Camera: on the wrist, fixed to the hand. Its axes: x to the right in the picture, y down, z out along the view.
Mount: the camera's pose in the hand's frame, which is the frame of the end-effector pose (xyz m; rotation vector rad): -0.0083 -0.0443 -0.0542 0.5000 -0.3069 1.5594
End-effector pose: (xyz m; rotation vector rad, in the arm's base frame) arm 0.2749 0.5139 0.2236 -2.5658 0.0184 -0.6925
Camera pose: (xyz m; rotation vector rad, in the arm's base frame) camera 0.2370 0.5301 0.2808 -1.4397 1.3396 0.2895
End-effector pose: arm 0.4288 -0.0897 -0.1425 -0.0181 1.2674 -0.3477
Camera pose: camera 0.3651 -0.1199 -0.1423 1.2261 0.5694 0.6835
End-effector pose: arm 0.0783 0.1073 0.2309 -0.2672 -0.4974 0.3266
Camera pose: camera 0.1094 0.0545 0.1960 -0.0605 -0.3999 2.0030
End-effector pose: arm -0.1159 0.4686 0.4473 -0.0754 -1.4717 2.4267
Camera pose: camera -0.0871 0.5318 0.4594 0.5306 0.3776 -1.8718
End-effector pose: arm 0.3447 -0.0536 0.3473 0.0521 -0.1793 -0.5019
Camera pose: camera 0.3265 -0.0881 0.2886 0.2921 -0.5656 1.1085
